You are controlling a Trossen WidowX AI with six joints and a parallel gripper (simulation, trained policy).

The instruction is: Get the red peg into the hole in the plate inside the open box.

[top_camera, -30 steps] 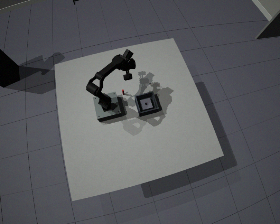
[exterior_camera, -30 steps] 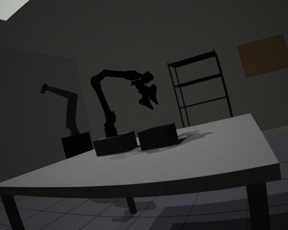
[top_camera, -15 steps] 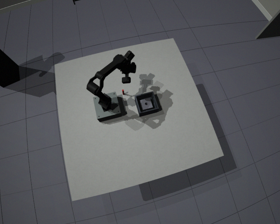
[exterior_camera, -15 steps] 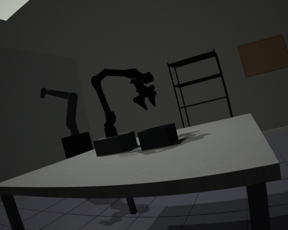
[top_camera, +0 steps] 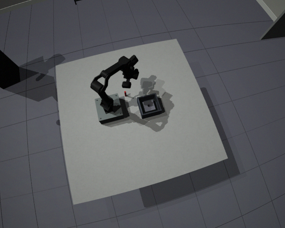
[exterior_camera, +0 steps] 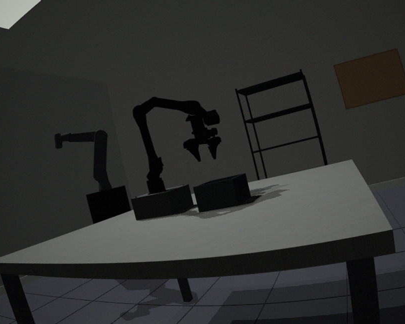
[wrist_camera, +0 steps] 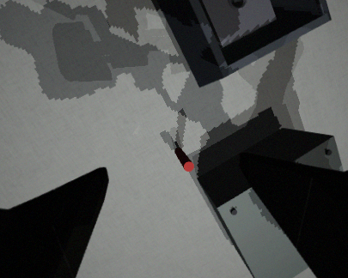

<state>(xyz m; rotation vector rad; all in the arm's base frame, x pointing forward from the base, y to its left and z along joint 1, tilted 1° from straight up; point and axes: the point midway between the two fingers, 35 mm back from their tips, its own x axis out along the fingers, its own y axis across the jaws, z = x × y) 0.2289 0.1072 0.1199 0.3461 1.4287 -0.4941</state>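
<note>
The red peg lies 5 cm behind my gripper tip, 1 cm to the right of it and 14 cm below it. From my gripper tip the other things lie so: dark box 9 cm ahead, 19 cm to the right, 16 cm below.
</note>
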